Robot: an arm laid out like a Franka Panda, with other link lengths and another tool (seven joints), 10 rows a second.
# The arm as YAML. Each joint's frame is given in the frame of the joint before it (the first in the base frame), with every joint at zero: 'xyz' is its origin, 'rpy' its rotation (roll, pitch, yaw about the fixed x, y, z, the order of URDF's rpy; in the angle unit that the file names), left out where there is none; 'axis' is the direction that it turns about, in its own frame. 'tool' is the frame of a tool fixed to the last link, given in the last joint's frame.
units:
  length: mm
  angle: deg
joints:
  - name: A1
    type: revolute
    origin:
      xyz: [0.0, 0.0, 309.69]
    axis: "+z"
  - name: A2
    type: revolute
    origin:
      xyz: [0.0, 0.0, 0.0]
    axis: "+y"
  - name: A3
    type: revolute
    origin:
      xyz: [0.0, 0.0, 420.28]
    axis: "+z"
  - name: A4
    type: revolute
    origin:
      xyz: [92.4, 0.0, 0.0]
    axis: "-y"
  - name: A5
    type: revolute
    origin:
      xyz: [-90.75, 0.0, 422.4]
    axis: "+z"
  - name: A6
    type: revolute
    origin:
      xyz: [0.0, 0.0, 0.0]
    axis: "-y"
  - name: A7
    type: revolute
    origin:
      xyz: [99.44, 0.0, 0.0]
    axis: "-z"
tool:
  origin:
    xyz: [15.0, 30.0, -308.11]
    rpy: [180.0, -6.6, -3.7]
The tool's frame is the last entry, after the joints.
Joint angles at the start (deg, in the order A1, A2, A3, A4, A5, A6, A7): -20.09 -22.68 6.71 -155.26 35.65 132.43 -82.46
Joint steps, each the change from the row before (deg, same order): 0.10 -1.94 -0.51 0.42 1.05 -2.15 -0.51; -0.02 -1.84 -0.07 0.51 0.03 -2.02 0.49; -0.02 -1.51 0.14 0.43 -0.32 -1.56 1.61; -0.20 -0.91 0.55 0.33 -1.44 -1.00 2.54; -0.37 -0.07 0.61 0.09 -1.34 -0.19 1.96; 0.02 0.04 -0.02 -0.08 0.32 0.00 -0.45; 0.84 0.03 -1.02 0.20 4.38 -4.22 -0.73; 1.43 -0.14 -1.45 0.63 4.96 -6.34 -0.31; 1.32 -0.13 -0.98 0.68 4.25 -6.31 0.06; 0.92 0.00 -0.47 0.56 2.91 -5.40 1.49; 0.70 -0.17 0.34 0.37 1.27 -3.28 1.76
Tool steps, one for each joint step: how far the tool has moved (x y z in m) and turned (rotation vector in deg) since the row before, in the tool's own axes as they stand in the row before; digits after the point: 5 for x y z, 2 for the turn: 0.01060 -0.00773 -0.01237 0.43 1.71 -0.41; 0.00911 -0.00790 -0.01110 0.21 0.77 -0.42; 0.00734 -0.00671 -0.00844 -0.05 0.25 0.45; 0.00141 -0.00406 -0.00432 -0.36 -1.05 0.84; -0.00302 0.00019 0.00039 -0.43 -1.30 0.90; 0.00008 -0.00073 0.00070 0.19 0.19 -0.19; 0.01178 -0.02493 0.00131 4.98 2.84 2.24; 0.01825 -0.03748 -0.00074 7.03 3.38 2.26; 0.01714 -0.03962 0.00116 7.02 2.62 1.52; 0.01152 -0.03389 0.00343 5.83 1.26 2.17; 0.00423 -0.02358 0.00614 3.43 -0.37 1.40
